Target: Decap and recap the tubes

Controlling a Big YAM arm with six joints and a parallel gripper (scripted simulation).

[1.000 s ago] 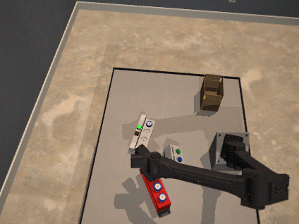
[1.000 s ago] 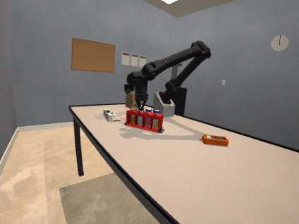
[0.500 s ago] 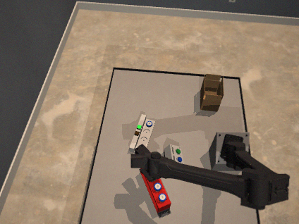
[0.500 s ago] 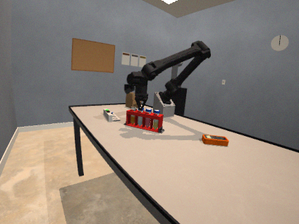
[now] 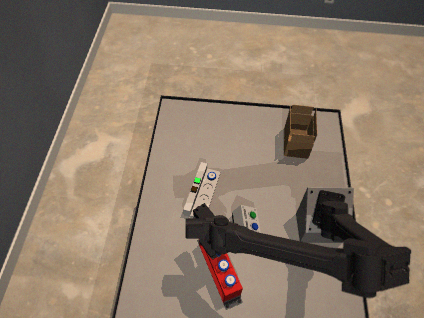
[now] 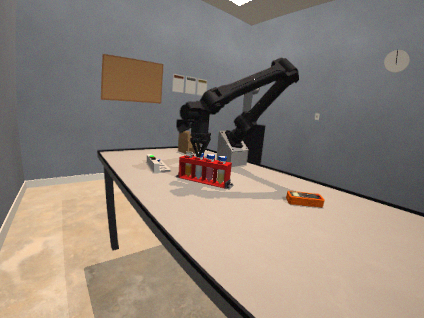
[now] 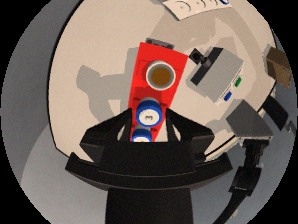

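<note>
My hand is 35 cm to the left of the blue tube cap, 10 cm above it and 6 cm short of it. The rest, counted from my hand: green key: 17 cm to the right, 11 cm behind, 5 cm below; then key housing: 15 cm to the right, 10 cm behind, 6 cm below; then blue key: 13 cm to the right, 12 cm behind, 5 cm below.
</note>
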